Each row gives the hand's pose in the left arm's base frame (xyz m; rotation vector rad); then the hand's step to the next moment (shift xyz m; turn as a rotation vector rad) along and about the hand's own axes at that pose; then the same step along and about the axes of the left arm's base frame.
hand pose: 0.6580 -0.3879 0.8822 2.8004 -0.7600 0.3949
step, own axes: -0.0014 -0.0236 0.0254 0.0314 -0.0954 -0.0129
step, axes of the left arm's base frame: 0.0162 0.0137 -0.0275 0.0730 0.0695 0.0092
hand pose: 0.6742 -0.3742 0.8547 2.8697 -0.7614 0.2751
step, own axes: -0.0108 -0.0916 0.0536 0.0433 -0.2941 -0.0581
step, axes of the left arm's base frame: 0.0441 0.0730 -0.0641 0.1770 0.2433 0.0345
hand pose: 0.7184 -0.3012 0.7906 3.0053 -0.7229 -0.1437
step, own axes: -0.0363 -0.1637 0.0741 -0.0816 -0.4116 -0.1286
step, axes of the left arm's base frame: 0.0342 0.1604 -0.0819 0.1264 0.4065 0.1066
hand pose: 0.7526 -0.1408 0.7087 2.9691 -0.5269 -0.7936
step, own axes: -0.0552 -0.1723 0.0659 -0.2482 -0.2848 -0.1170
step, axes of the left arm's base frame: -0.0227 0.1847 -0.0495 -0.0548 0.3423 0.1903
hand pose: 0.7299 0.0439 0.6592 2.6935 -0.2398 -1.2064
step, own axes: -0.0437 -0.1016 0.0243 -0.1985 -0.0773 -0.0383
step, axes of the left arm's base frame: -0.0395 0.1058 -0.0077 -0.0962 0.1223 0.1504
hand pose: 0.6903 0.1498 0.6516 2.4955 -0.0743 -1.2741
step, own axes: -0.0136 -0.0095 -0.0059 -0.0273 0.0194 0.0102
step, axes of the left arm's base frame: -0.0044 0.0132 0.0107 -0.0224 -0.0157 0.0219
